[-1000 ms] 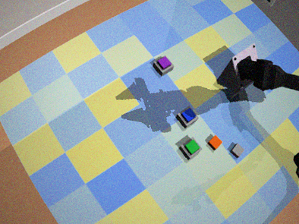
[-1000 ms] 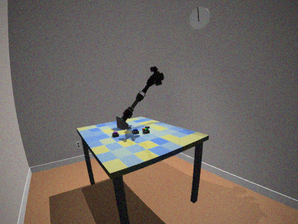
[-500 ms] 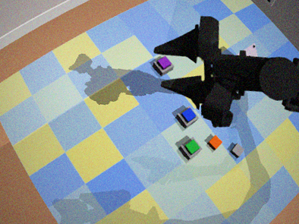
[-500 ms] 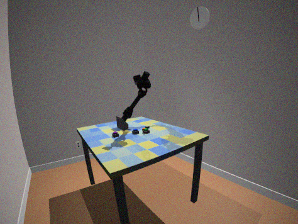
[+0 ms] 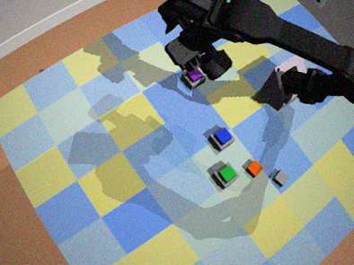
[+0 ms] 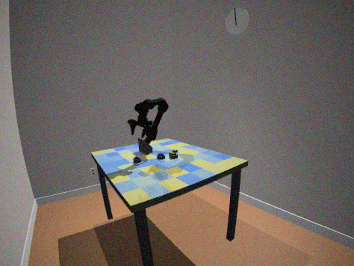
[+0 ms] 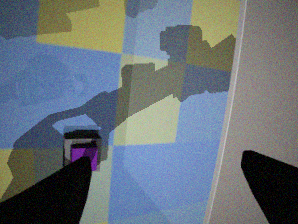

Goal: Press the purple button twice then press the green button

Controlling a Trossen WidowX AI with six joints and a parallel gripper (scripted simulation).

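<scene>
My gripper tip is now 180 mm above the purple button, 70 mm past it and 10 mm to the right of it. From my gripper tip the other things lie so: green button 280 mm to the left, 180 mm below, 30 mm ahead; blue button 190 mm to the left, 180 mm below, 20 mm behind.
</scene>
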